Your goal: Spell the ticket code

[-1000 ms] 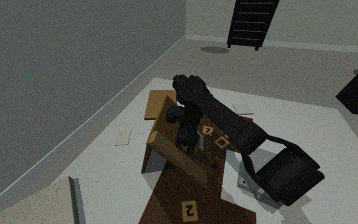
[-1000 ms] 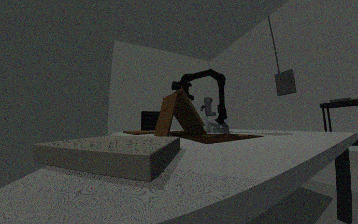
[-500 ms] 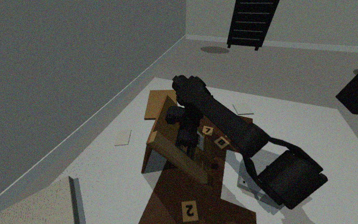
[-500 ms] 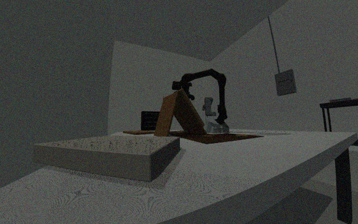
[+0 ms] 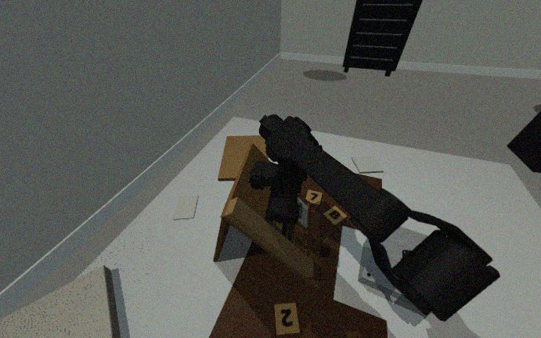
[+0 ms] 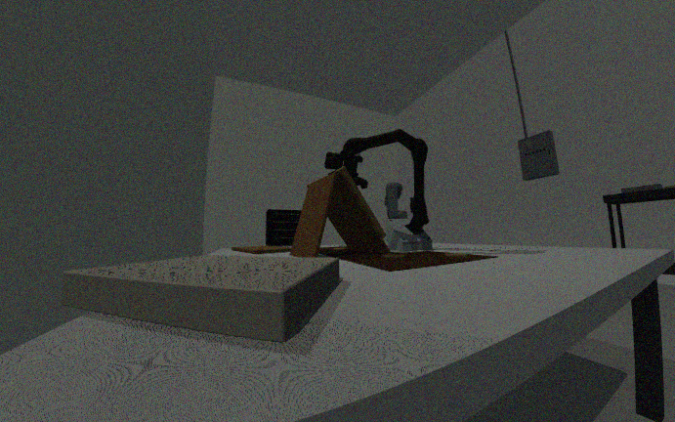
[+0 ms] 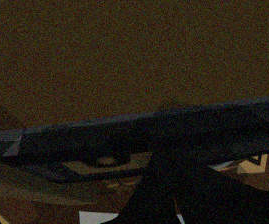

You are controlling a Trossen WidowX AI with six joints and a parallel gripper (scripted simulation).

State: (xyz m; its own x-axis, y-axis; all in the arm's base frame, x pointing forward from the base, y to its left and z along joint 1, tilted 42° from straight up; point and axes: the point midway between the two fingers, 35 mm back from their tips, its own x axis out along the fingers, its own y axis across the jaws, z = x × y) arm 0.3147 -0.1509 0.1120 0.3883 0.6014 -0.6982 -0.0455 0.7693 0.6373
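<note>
The white ticket lies 80 mm below my gripper tip, 60 mm to the right of it and 50 mm behind it. Round my gripper tip: brown mat 180 mm below, 150 mm behind, 10 mm to the left; flat tan panel 370 mm to the right, 230 mm ahead, 170 mm below.
</note>
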